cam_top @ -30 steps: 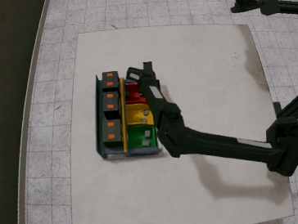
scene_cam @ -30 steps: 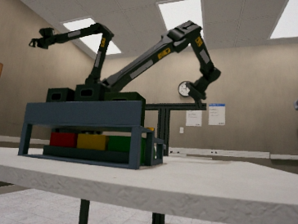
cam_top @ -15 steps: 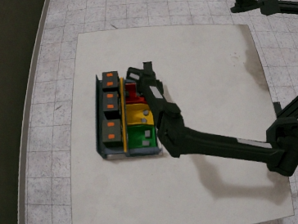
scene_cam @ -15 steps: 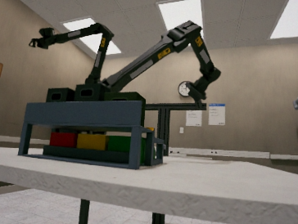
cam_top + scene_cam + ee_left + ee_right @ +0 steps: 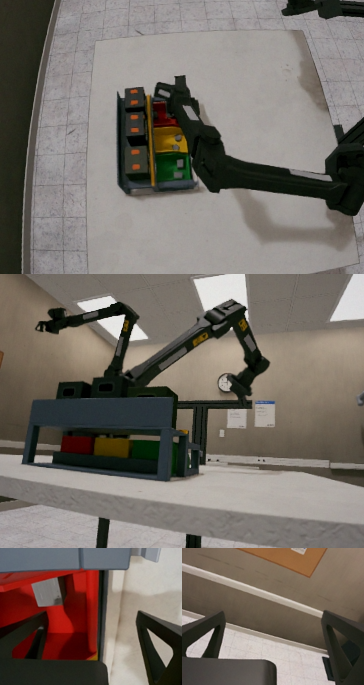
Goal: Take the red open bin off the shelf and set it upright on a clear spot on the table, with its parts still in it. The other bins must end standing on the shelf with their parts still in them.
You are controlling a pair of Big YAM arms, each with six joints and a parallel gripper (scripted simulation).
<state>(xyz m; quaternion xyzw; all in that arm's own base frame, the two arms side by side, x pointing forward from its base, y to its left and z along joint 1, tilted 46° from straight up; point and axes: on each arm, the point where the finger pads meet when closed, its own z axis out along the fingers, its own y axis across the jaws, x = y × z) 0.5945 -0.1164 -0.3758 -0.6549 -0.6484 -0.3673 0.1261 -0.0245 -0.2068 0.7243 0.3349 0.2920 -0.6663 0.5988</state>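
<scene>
Right now my left hand is 80 mm short of the red bin. The rest, counted from my left hand: green bin: 230 mm to the left, 70 mm ahead; yellow bin: 110 mm to the left, 80 mm ahead.
</scene>
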